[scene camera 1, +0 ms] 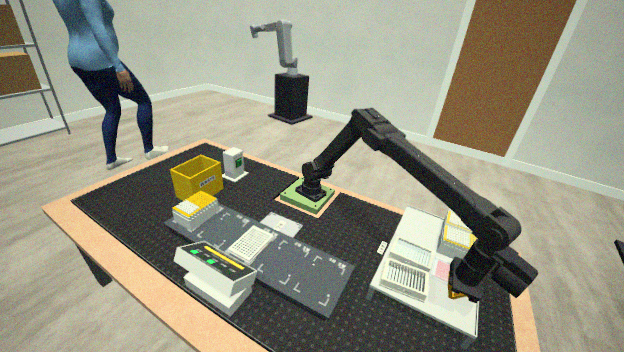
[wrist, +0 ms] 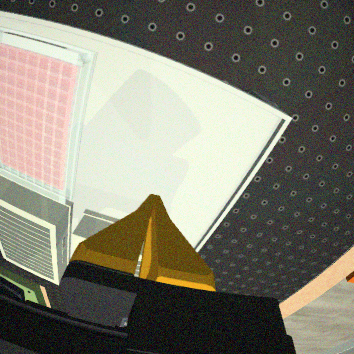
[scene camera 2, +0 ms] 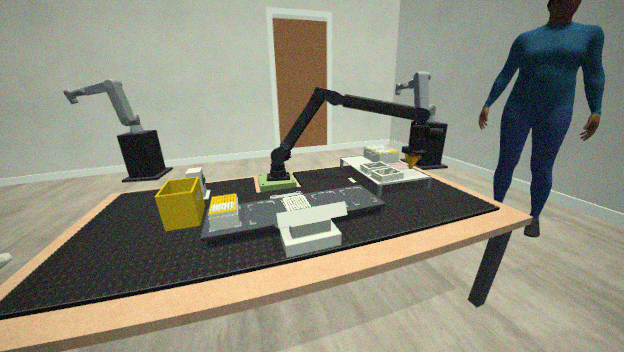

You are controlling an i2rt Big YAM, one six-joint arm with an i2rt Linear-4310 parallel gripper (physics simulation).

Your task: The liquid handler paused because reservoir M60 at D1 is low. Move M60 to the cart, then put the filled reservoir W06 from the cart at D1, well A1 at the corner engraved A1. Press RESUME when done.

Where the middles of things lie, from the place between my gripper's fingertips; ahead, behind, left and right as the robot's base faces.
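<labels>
The pink plate (wrist: 52,78) is 110 mm behind my hand, 10 mm to the right of it and 20 mm below it. Counting from my hand again, I find the yellow bin (scene camera 2: 180,202) 120 mm ahead, 990 mm to the right and 20 mm below, while the white well plate (scene camera 1: 247,247) is 190 mm ahead, 560 mm to the right and 40 mm below. As for the cart tray (scene camera 1: 416,226), my hand is 160 mm beyond it, 80 mm to the left of it and 30 mm above it.
</labels>
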